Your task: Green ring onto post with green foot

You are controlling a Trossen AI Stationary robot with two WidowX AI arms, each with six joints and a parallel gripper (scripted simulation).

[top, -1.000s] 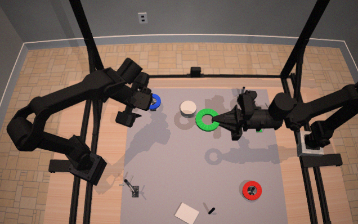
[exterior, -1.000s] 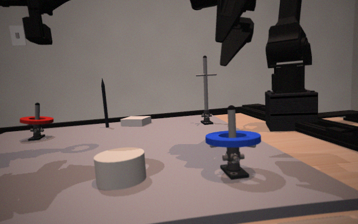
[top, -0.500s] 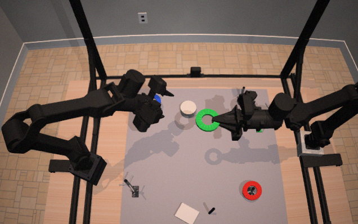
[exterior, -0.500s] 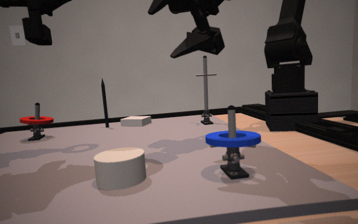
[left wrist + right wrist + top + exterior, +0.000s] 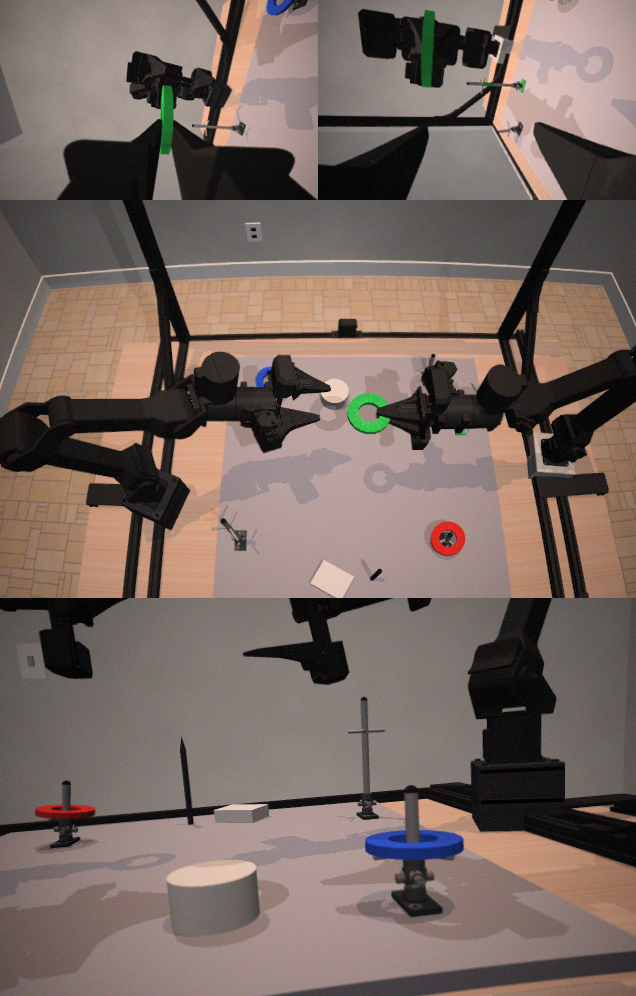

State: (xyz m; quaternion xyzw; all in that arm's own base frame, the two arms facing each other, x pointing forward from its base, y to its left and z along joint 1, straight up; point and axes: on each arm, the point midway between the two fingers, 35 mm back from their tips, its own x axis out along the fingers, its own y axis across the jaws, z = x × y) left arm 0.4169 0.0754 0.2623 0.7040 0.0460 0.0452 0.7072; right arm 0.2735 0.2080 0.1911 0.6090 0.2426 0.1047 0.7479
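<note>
Now: the green ring 5 cm ahead of my right hand, 10 cm to the left of it and 3 cm above it. The rest, counted from my right hand: blue ring (19 cm behind, 7 cm to the right, 22 cm below); then white block (27 cm ahead, 2 cm to the left, 26 cm below); then black rod (28 cm ahead, 10 cm to the left, 17 cm below).
Now: the green ring 50 mm to the right of my left hand. Round my left hand: blue ring (250 mm below, 240 mm behind, 220 mm to the right); white block (290 mm below, 220 mm ahead, 120 mm to the right); black rod (230 mm ahead, 200 mm below, 40 mm to the right).
</note>
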